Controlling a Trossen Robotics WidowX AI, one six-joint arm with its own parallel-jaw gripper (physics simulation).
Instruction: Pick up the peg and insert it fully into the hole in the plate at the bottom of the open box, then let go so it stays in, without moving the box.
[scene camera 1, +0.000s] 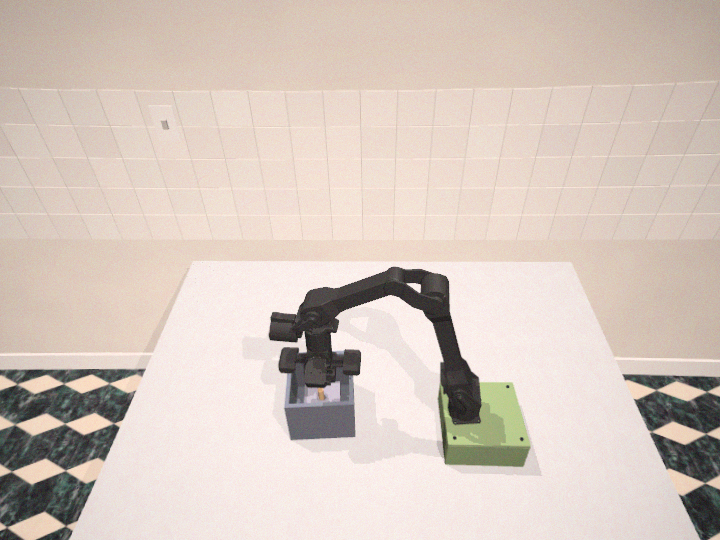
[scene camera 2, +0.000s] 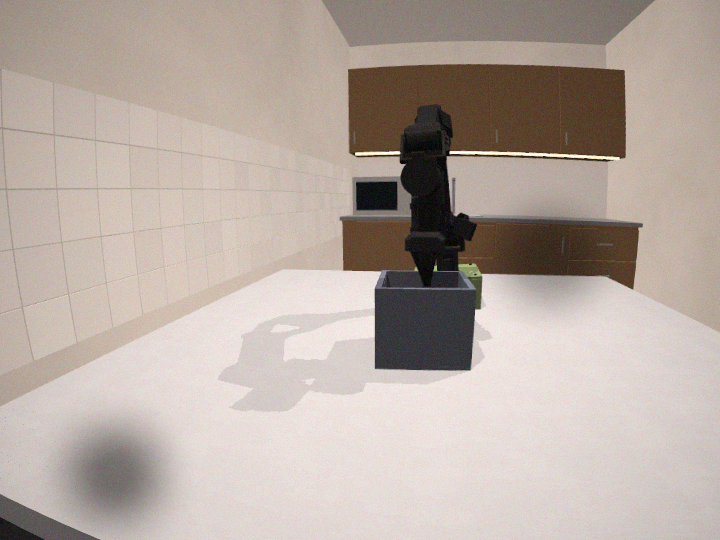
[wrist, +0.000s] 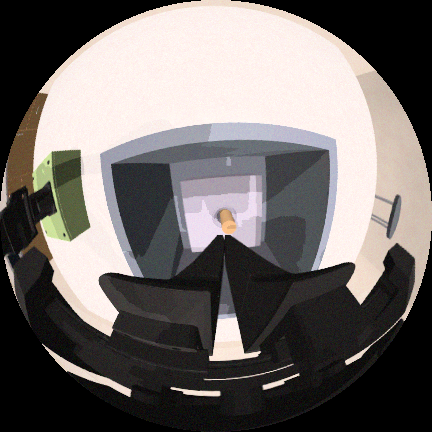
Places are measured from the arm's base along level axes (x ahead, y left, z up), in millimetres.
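Pixels of known places: gripper, fingertip midpoint: (scene camera 2: 427, 286) (wrist: 222, 240); arm's base, origin of the base link: (scene camera 1: 464, 412) (wrist: 48, 199).
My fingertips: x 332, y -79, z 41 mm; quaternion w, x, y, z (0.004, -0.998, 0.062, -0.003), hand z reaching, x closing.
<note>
For each thing: its top centre in the pictures, then the offset to it from my fingertips. Level surfaces: height alone.
- orange-tan peg, middle of its top: (wrist: 228, 227) (scene camera 1: 320, 389) dz -36, dx +7, dy -7 mm
- pale plate, middle of its top: (wrist: 224, 217) (scene camera 1: 322, 396) dz -63, dx +6, dy -7 mm
- open blue-grey box, middle of its top: (wrist: 234, 259) (scene camera 2: 423, 278) (scene camera 1: 319, 377) dz +14, dx +6, dy -7 mm
- white table, its level: dz -124 mm
The orange-tan peg (scene camera 1: 321, 394) (wrist: 227, 221) stands in the hole of the pale plate (scene camera 1: 334, 392) (wrist: 200, 192), with its upper part sticking up above the plate. How deep its lower end sits is hidden. The plate lies at the bottom of the open blue-grey box (scene camera 1: 322, 421) (scene camera 2: 424, 328) (wrist: 225, 131), which stands upright on the table. My gripper (scene camera 1: 318, 382) (scene camera 2: 427, 284) (wrist: 222, 240) points down at the box opening, above the peg and apart from it. Its fingertips are together with nothing between them. The peg does not show in the second scene view.
The green base block (scene camera 1: 500, 418) (scene camera 2: 478, 290) (wrist: 67, 195) under the arm stands to the right of the box in the first scene view. The box walls surround the plate and peg. The white table (scene camera 1: 232, 482) (scene camera 2: 523, 453) carries the box and the base block.
</note>
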